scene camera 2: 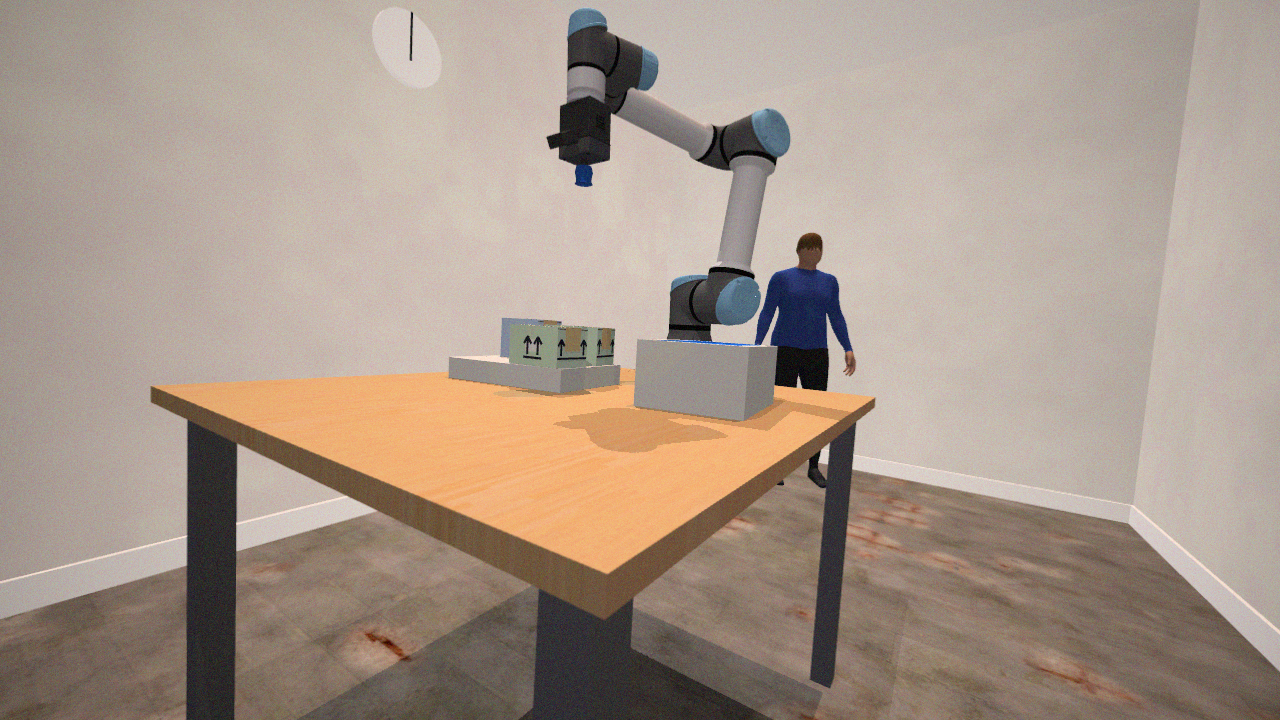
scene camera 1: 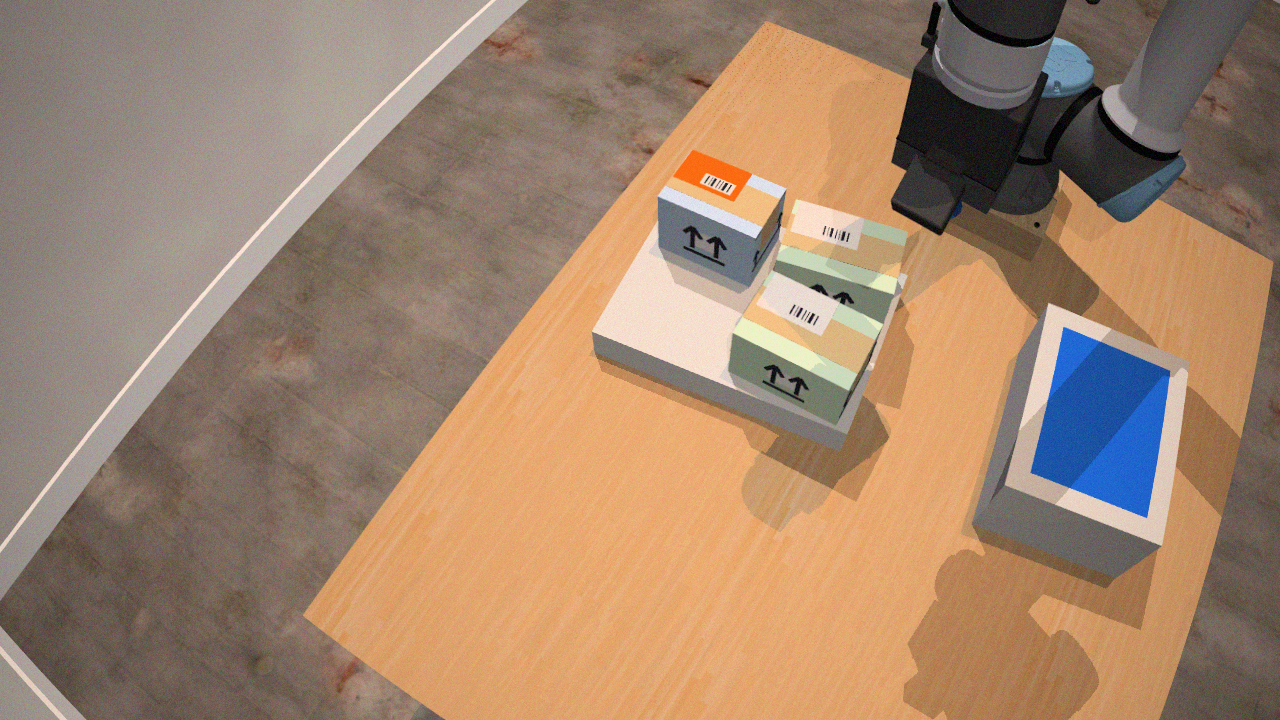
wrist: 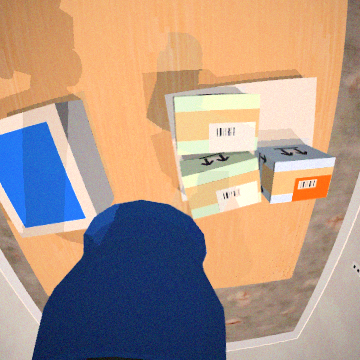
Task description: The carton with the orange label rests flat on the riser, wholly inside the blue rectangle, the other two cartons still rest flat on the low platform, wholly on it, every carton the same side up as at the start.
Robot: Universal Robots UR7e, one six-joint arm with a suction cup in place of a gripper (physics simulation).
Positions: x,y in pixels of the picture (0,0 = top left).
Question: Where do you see a riser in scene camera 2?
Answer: At 735,381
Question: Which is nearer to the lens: the low platform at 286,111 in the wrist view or the riser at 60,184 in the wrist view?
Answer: The riser.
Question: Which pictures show the riser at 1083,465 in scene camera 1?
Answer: Scene camera 2, scene camera 1 and the wrist view: all of them.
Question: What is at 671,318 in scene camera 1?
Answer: A low platform.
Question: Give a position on my suction cup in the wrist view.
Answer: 140,280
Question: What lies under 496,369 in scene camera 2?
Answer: A low platform.
